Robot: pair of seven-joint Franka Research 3 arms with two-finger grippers.
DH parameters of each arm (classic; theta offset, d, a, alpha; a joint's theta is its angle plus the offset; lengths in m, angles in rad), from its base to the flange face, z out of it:
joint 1: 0 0.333 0 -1.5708
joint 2: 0 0 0 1.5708
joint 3: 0 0.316 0.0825 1.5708
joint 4: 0 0 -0.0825 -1.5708
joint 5: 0 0.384 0 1.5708
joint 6: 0 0 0.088 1.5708
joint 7: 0 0.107 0 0
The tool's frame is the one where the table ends.
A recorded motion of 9 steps. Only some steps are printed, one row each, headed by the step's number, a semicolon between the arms.
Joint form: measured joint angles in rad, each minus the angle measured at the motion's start. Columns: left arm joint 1, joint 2, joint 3, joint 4, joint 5, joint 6, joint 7; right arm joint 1, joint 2, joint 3, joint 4, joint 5, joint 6, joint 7.
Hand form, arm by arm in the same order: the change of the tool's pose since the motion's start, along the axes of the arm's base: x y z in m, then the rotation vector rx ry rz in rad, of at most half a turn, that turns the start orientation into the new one. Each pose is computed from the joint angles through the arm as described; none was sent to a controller.
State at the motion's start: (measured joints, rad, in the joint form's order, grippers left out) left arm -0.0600 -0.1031 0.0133 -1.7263 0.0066 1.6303 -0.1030; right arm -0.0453 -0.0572 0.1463 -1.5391 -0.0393 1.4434 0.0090
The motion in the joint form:
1: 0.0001 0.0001 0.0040 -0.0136 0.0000 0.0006 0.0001; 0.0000 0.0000 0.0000 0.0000 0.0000 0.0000 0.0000
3: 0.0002 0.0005 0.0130 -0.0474 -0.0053 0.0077 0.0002; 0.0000 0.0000 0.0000 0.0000 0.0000 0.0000 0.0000
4: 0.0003 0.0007 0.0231 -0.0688 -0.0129 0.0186 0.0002; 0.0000 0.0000 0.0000 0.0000 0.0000 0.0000 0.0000
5: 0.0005 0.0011 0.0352 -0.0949 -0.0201 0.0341 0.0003; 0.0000 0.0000 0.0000 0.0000 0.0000 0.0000 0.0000
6: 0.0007 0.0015 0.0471 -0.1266 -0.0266 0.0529 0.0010; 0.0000 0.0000 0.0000 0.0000 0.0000 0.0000 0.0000
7: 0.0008 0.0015 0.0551 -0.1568 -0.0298 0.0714 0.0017; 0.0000 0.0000 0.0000 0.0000 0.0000 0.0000 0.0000
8: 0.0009 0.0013 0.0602 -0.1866 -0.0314 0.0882 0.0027; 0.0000 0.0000 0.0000 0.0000 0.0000 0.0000 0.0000
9: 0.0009 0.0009 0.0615 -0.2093 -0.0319 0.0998 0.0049; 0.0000 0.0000 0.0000 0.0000 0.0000 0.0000 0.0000
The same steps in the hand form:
1: -0.0005 0.0023 -0.0065 0.0002 0.0131 0.0040; 0.0000 0.0000 0.0000 0.0000 0.0000 0.0000
3: -0.0014 0.0067 -0.0222 -0.0050 0.0405 0.0132; 0.0000 0.0000 0.0000 0.0000 0.0000 0.0000
4: -0.0015 0.0115 -0.0315 -0.0134 0.0515 0.0241; 0.0000 0.0000 0.0000 0.0000 0.0000 0.0000
5: -0.0017 0.0175 -0.0428 -0.0218 0.0627 0.0371; 0.0000 0.0000 0.0000 0.0000 0.0000 0.0000
6: -0.0024 0.0234 -0.0566 -0.0294 0.0761 0.0497; 0.0000 0.0000 0.0000 0.0000 0.0000 0.0000
7: -0.0036 0.0274 -0.0694 -0.0334 0.0878 0.0580; 0.0000 0.0000 0.0000 0.0000 0.0000 0.0000
8: -0.0053 0.0300 -0.0820 -0.0355 0.1005 0.0630; 0.0000 0.0000 0.0000 0.0000 0.0000 0.0000
9: -0.0070 0.0306 -0.0916 -0.0361 0.1112 0.0625; 0.0000 0.0000 0.0000 0.0000 0.0000 0.0000

